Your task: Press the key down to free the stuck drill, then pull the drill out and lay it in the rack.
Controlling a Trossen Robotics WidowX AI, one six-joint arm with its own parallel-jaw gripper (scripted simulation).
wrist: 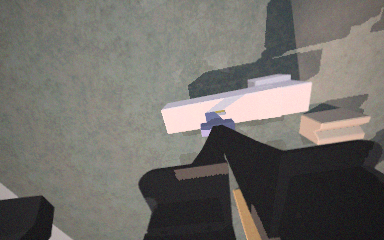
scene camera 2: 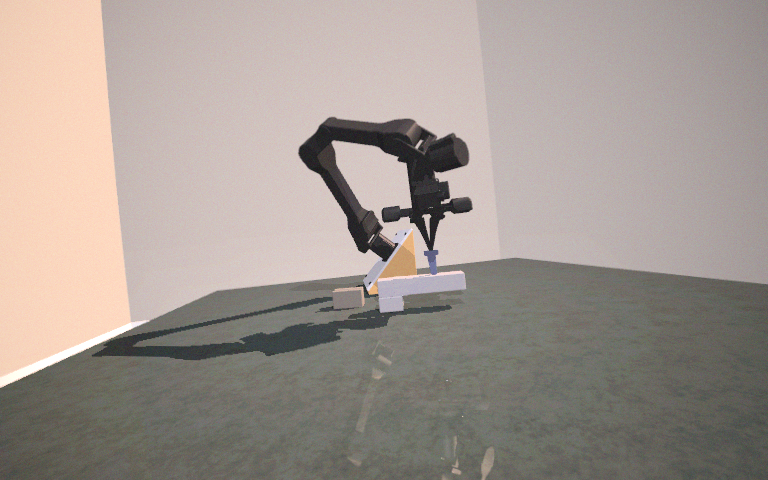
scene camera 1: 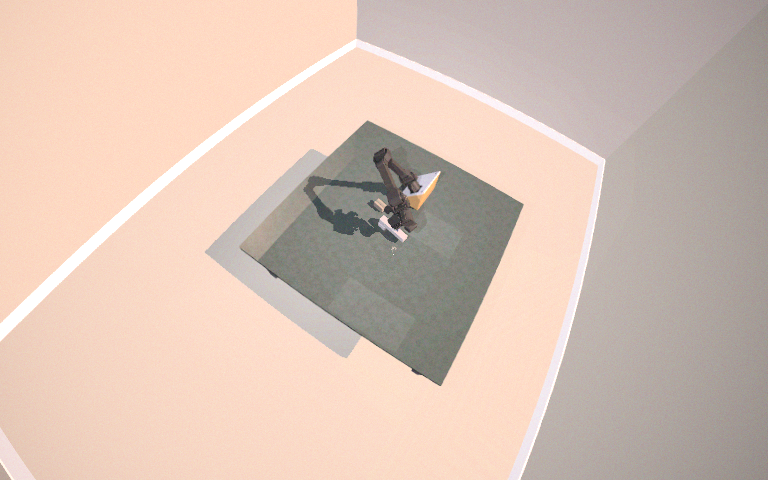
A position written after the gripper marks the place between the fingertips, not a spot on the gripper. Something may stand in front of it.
Observation:
In view: the gripper [scene camera 2: 430, 250].
The gripper shows as well in the wrist view [wrist: 217, 130].

